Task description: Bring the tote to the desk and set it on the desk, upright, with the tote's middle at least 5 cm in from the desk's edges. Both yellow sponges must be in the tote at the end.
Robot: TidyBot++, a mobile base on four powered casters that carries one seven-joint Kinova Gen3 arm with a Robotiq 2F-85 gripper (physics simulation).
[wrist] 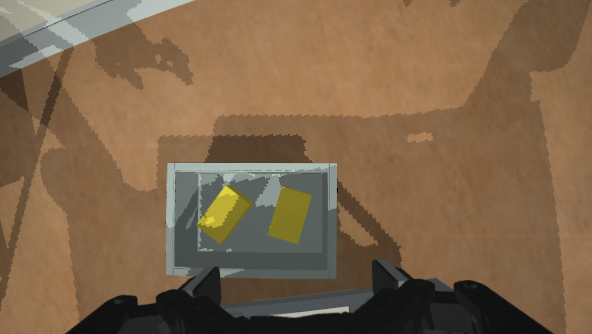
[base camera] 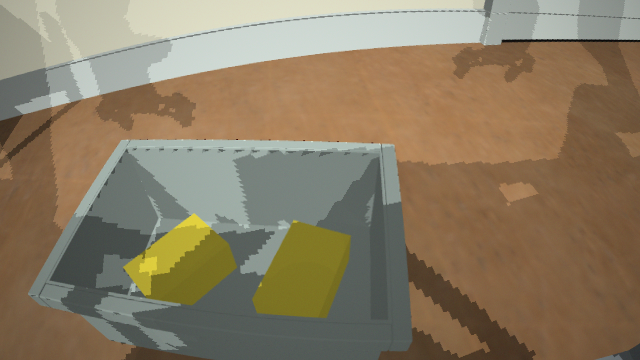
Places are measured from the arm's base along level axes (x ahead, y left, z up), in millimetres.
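Pixels of known places: gripper, between the fingertips: [wrist: 296,281].
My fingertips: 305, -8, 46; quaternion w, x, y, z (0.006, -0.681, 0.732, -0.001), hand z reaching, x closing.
For each thing: its middle in the pictures, then the offset to it from my fingertips, as dx, dy, dz. "spot": a spot on its surface instead. Level surfaces: height alone.
- grey tote, a spot on its surface: [base camera: 395,240] [wrist: 332,231] spot: -36, -55, -323
- left sponge, middle of its body: [base camera: 180,267] [wrist: 225,213] +8, +150, -417
- right sponge, middle of its body: [base camera: 305,278] [wrist: 290,214] -8, +17, -417
- floor, height of its surface: dz -443
A grey tote [base camera: 395,240] [wrist: 332,225] stands upright on the brown floor, close in front of the base. Two yellow sponges lie inside it: the left sponge [base camera: 185,265] [wrist: 224,215] is turned at an angle, and the right sponge [base camera: 302,270] [wrist: 290,215] lies a little apart from it. My gripper [wrist: 296,281] is open, with its fingers wide apart and nothing between them. It is above the tote's near side in the wrist view, with the left fingertip over the near rim and the right one to the right of the tote. The desk does not show in either view.
A wall with a pale baseboard [base camera: 320,37] [wrist: 115,20] runs behind the tote, across the floor [base camera: 350,100] [wrist: 350,65]. Part of the grey mobile base [wrist: 300,300] shows at the bottom of the wrist view, close to the tote's near side. Shadows of the arm fall on the floor.
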